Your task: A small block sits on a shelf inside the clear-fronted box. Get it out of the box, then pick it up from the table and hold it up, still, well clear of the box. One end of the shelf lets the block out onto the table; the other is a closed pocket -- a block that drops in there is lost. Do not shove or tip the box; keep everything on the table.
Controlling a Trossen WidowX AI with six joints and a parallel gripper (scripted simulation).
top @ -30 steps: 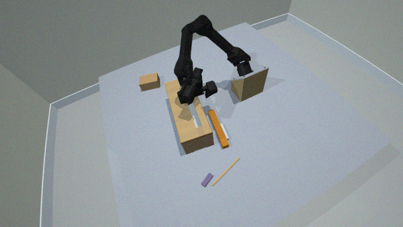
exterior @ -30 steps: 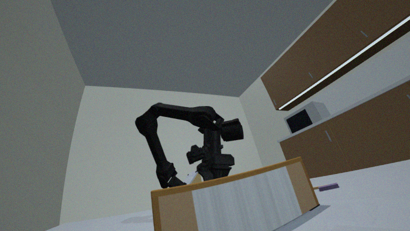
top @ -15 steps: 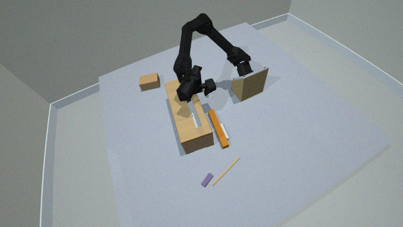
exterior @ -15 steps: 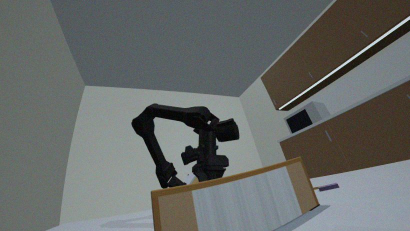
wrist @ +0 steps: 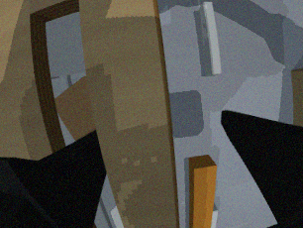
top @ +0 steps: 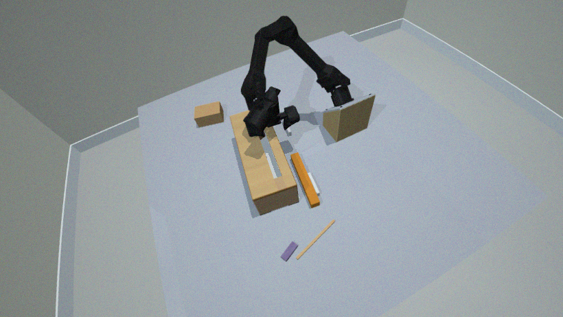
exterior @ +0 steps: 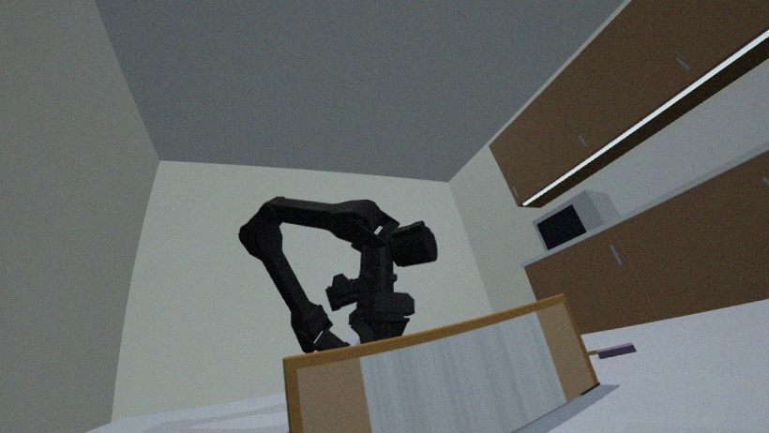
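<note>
My gripper tip is 6 cm short of the small brown block and 2 cm to the left of it. Also, from my gripper tip: purple block: 41 cm to the left, 9 cm ahead, 8 cm below; small tan box: 28 cm to the right, 24 cm ahead, 6 cm below.
</note>
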